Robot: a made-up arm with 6 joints. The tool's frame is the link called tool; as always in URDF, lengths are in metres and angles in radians. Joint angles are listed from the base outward.
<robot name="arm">
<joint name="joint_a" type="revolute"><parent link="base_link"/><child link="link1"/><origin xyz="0 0 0.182"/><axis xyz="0 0 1"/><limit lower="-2.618" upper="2.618"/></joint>
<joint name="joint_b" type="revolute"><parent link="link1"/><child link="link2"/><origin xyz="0 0 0" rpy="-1.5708 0 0"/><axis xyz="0 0 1"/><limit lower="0" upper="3.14"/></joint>
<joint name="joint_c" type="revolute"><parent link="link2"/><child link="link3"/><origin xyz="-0.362 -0.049 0"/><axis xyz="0 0 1"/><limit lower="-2.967" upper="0"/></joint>
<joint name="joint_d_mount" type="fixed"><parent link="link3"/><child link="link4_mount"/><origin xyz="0.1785 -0.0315 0"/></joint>
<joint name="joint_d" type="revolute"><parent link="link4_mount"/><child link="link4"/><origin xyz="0.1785 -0.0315 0" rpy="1.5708 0 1.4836"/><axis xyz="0 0 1"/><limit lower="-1.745" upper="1.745"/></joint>
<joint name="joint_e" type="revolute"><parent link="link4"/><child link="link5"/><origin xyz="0 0 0" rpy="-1.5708 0 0"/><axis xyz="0 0 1"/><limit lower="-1.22" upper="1.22"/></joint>
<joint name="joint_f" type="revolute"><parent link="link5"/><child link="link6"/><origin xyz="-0.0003 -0.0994 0" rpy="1.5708 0 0"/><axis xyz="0 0 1"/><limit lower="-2.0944" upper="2.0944"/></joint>
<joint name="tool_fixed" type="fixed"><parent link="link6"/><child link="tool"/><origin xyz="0 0 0"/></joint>
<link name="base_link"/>
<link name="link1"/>
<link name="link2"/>
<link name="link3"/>
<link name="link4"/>
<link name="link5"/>
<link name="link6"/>
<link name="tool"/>
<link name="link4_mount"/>
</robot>
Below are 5 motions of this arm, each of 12 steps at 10 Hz.
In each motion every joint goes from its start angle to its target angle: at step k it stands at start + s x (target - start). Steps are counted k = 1, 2, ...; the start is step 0. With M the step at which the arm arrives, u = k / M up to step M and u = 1 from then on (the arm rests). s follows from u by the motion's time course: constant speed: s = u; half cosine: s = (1 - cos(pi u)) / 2; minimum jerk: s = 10 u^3 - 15 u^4 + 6 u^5.
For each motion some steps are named. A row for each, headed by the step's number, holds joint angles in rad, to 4 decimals.
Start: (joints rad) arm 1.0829 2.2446 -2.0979 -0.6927 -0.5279 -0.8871
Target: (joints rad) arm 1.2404 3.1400 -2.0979 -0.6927 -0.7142 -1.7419
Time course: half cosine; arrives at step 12
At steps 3, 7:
3: 1.1060 2.3757 -2.0979 -0.6927 -0.5552 -1.0123
7: 1.1820 2.8082 -2.0979 -0.6927 -0.6452 -1.4251

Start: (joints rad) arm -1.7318 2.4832 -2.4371 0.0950 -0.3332 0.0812
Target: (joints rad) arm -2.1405 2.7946 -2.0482 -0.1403 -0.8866 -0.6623
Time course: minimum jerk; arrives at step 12
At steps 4, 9, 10, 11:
4: -1.8176 2.5486 -2.3555 0.0456 -0.4493 -0.0748
9: -2.0982 2.7624 -2.0885 -0.1159 -0.8293 -0.5853
10: -2.1260 2.7835 -2.0620 -0.1319 -0.8670 -0.6359
11: -2.1384 2.7930 -2.0502 -0.1391 -0.8838 -0.6585

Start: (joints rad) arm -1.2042 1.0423 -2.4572 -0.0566 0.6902 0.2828
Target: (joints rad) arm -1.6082 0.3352 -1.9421 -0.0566 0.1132 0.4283
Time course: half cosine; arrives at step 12
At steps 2, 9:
2: -1.2313 0.9949 -2.4227 -0.0566 0.6515 0.2925
9: -1.5490 0.4388 -2.0175 -0.0566 0.1977 0.4070

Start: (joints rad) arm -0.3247 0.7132 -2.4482 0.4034 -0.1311 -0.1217
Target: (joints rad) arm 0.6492 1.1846 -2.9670 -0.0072 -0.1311 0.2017
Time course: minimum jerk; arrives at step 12
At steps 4, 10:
4: -0.1203 0.8121 -2.5571 0.3172 -0.1311 -0.0538
10: 0.6146 1.1679 -2.9486 0.0074 -0.1311 0.1902

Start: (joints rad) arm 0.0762 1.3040 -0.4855 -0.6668 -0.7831 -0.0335
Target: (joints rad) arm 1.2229 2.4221 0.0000 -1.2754 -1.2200 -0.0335
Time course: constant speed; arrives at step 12
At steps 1, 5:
1: 0.1718 1.3972 -0.4450 -0.7175 -0.8195 -0.0335
5: 0.5540 1.7699 -0.2832 -0.9204 -0.9651 -0.0335

